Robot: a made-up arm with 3 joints.
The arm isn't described. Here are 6 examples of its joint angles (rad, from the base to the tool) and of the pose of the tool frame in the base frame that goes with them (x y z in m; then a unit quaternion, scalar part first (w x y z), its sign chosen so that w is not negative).
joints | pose
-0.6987 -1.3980 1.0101 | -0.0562 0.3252 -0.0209 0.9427 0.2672 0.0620 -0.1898
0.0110 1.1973 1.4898 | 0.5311 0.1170 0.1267 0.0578 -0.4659 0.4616 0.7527
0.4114 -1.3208 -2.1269 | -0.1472 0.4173 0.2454 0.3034 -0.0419 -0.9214 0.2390
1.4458 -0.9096 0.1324 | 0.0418 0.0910 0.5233 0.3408 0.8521 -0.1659 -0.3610
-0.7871 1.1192 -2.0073 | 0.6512 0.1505 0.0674 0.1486 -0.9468 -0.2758 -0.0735
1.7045 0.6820 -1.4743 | 0.5987 0.0487 0.3908 0.8305 0.0299 -0.1284 -0.5412
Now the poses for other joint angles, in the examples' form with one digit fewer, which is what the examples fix.
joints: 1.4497 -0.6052 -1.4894
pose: 0.115 0.145 0.624 0.583 0.257 -0.659 -0.399
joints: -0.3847 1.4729 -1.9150
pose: 0.631 0.029 0.154 0.290 -0.904 -0.159 -0.270
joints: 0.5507 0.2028 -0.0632
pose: 0.432 0.378 0.375 0.588 0.249 -0.394 -0.661
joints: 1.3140 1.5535 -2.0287
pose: 0.617 0.089 0.017 0.877 -0.396 0.133 -0.237
